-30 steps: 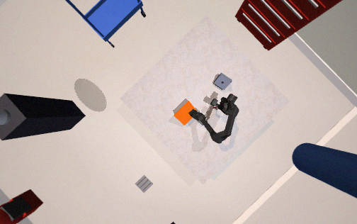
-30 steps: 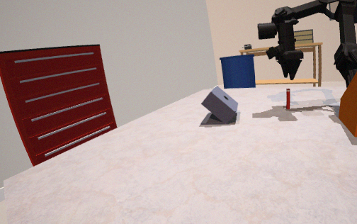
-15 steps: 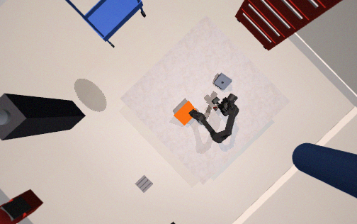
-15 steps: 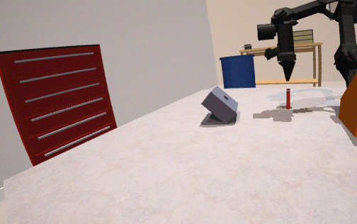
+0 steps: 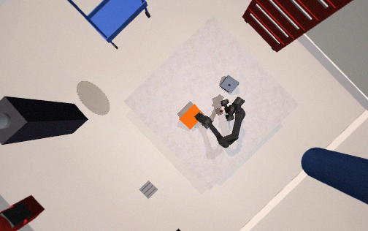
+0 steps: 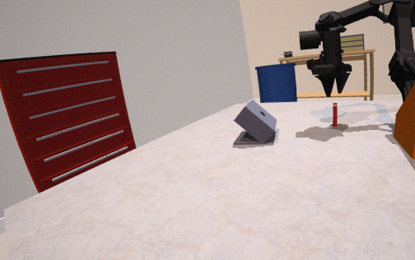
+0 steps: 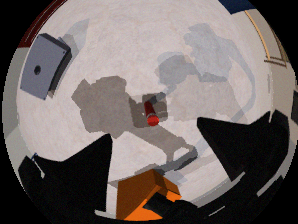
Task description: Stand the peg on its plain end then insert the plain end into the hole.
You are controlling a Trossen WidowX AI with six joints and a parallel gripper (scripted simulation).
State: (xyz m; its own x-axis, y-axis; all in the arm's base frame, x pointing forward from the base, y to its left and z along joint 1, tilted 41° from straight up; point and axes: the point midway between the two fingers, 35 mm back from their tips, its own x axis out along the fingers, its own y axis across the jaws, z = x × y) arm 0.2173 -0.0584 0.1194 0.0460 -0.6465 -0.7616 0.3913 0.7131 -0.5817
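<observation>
My gripper tip is 5 cm above the red peg. From my gripper tip the other things lie so: grey sloped panel: 23 cm ahead, 15 cm to the left, 5 cm below.
</observation>
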